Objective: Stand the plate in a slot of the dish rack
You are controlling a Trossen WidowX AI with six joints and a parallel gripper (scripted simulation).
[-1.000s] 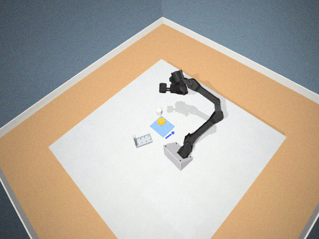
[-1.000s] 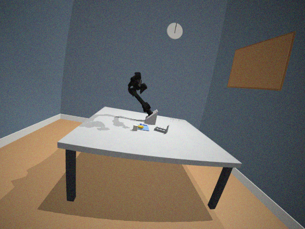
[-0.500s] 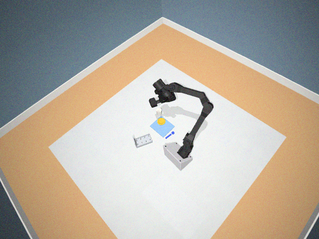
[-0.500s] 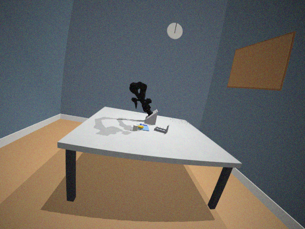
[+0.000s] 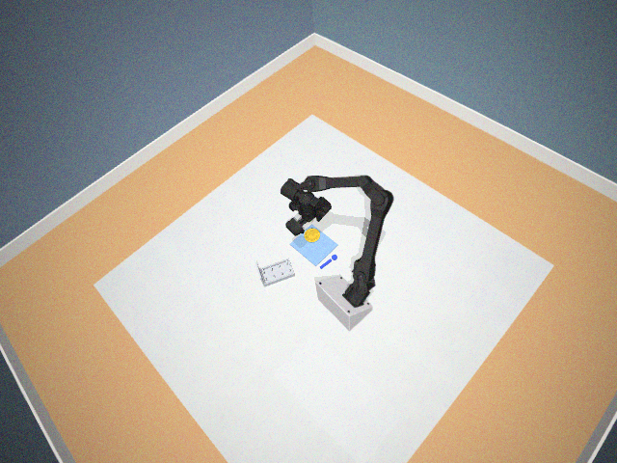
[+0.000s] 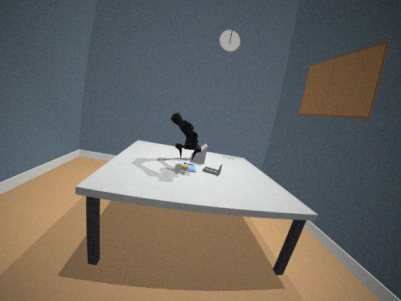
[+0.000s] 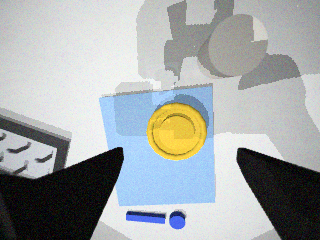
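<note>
My gripper tip is 6 cm above the yellow plate. Round my gripper tip: cup (8 cm ahead, 5 cm to the right, 5 cm below); light blue mat (7 cm below, 3 cm behind, 2 cm to the left); blue spoon (14 cm behind, 7 cm below, 2 cm to the left).
</note>
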